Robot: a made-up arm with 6 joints. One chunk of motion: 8 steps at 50 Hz.
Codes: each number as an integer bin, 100 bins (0 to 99) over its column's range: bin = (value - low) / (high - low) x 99, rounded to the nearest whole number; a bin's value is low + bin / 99 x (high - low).
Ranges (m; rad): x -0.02..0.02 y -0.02..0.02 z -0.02..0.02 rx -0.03..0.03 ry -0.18..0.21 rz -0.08..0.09
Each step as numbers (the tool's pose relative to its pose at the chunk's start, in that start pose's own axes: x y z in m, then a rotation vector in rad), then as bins.
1 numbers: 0.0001 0.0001 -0.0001 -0.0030 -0.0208 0.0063
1 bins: 50 50 49 45 40 50
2 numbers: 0.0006 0.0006 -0.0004 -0.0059 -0.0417 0.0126
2 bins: 51 51 49 40 35 54
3 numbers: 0.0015 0.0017 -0.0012 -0.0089 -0.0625 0.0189
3 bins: 53 54 47 35 30 58
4 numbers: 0.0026 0.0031 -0.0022 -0.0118 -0.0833 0.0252
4 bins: 56 57 44 30 25 61
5 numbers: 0.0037 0.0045 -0.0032 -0.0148 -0.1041 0.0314
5 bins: 59 61 42 25 19 65
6 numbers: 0.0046 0.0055 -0.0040 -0.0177 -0.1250 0.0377
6 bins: 61 63 40 20 14 69
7 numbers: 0.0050 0.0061 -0.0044 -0.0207 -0.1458 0.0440
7 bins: 62 65 39 15 9 72
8 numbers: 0.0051 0.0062 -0.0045 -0.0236 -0.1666 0.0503
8 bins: 62 65 38 11 3 76
